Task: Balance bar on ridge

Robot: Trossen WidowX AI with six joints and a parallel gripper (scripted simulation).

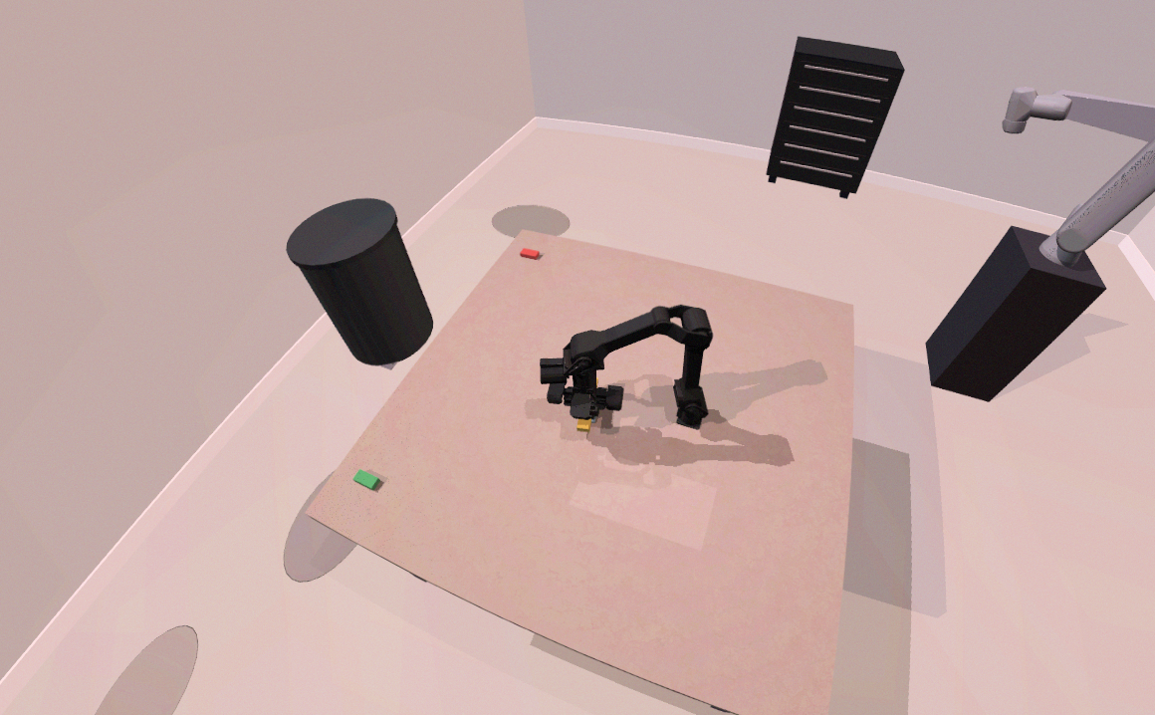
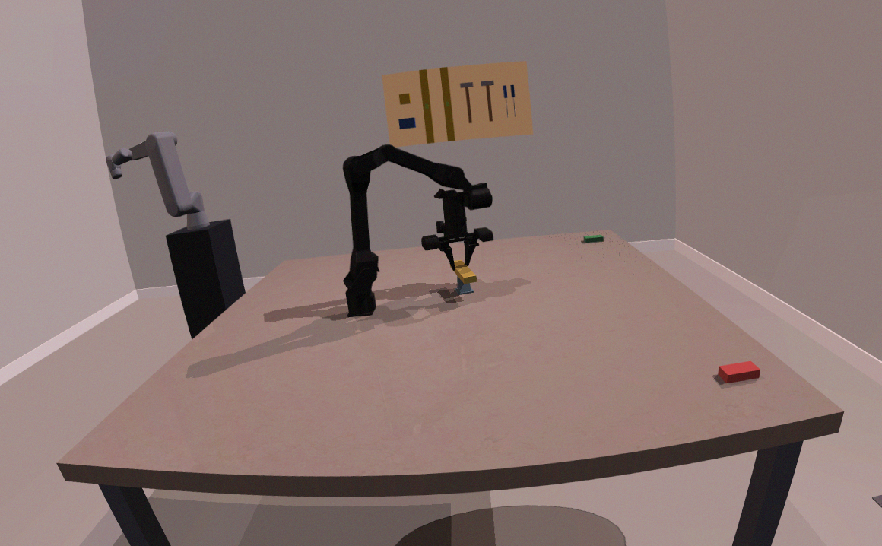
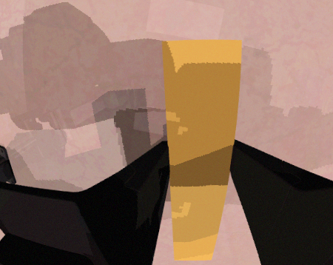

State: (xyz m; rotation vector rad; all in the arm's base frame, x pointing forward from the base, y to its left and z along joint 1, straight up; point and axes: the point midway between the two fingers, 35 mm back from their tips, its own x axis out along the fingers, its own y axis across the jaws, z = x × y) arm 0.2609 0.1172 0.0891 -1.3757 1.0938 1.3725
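My gripper tip is now 3 cm to the left of the yellow bar and 1 cm short of it. Round my gripper tip: red block: 62 cm to the right, 48 cm ahead, 5 cm below; then green block: 48 cm ahead, 38 cm to the left, 5 cm below.
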